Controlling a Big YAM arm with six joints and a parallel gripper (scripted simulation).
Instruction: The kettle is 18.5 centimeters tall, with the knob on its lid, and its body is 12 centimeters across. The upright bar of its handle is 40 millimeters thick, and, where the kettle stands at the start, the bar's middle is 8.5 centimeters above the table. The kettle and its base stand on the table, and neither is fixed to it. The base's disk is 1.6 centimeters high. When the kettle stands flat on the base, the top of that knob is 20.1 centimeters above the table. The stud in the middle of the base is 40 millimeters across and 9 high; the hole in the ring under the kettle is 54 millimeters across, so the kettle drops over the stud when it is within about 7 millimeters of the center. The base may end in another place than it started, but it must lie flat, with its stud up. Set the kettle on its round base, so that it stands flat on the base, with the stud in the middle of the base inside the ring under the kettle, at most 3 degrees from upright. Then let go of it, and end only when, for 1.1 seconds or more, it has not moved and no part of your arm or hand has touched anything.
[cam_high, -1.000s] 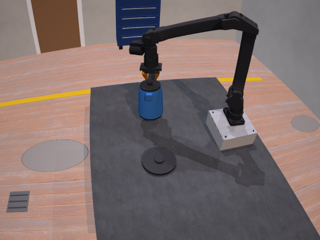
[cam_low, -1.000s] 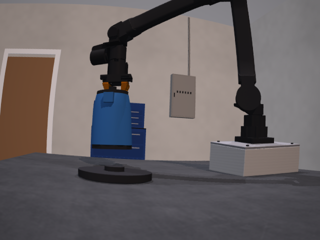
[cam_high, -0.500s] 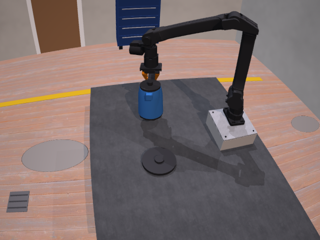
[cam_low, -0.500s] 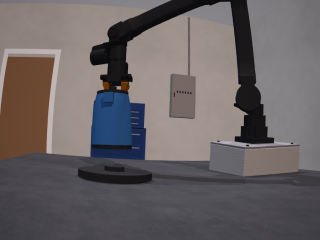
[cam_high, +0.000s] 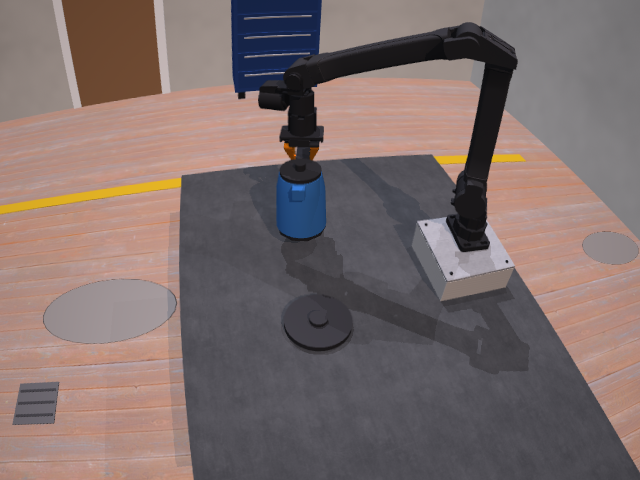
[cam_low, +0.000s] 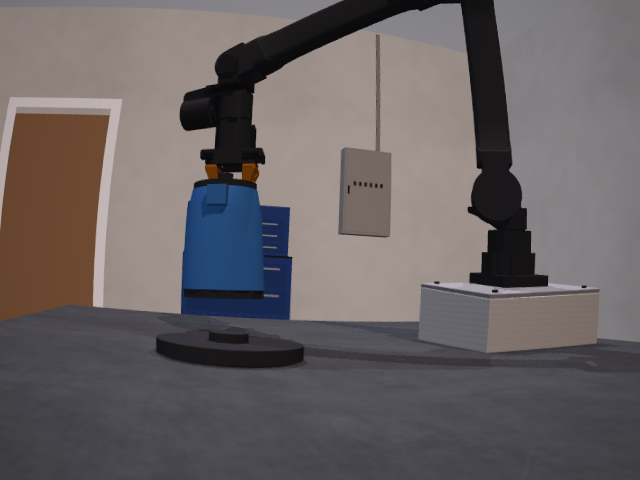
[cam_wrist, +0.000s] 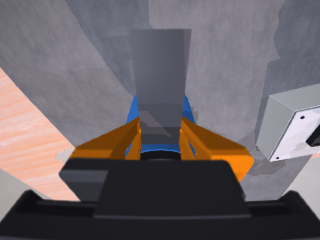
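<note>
The blue kettle is 5 cm below my hand and 3 cm to the left of it. Round my hand: black round base (34 cm to the left, 18 cm below, 1 cm ahead).
</note>
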